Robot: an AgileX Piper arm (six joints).
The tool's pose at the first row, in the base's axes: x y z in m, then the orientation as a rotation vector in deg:
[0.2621 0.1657 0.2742 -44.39 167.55 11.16]
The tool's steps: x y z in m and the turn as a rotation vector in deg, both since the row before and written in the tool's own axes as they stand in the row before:
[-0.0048 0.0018 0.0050 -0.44 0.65 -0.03]
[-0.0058 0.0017 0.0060 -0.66 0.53 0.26]
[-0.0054 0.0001 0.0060 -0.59 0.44 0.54]
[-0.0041 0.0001 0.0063 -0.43 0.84 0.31]
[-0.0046 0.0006 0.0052 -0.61 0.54 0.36]
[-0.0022 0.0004 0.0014 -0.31 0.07 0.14]
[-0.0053 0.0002 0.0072 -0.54 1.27 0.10]
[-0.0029 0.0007 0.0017 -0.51 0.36 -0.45]
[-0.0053 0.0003 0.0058 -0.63 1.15 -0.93]
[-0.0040 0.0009 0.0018 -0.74 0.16 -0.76]
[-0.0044 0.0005 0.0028 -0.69 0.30 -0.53]
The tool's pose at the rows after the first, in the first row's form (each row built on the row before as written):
[0.2657 0.1703 0.2701 -44.71 168.20 11.59]
[0.2702 0.1755 0.2651 -44.59 168.89 12.42]
[0.2751 0.1792 0.2598 -44.02 169.61 13.20]
[0.2788 0.1823 0.2541 -43.90 170.58 13.60]
[0.2826 0.1859 0.2495 -43.62 171.31 14.37]
[0.2843 0.1875 0.2484 -43.47 171.47 14.82]
[0.2889 0.1914 0.2418 -43.83 172.76 15.26]
[0.2911 0.1937 0.2404 -44.67 172.94 15.92]
[0.2954 0.1975 0.2350 46.28 -172.64 -16.43]
[0.2983 0.2006 0.2335 47.37 -171.96 -17.46]
[0.3017 0.2038 0.2310 48.09 -171.23 -18.33]

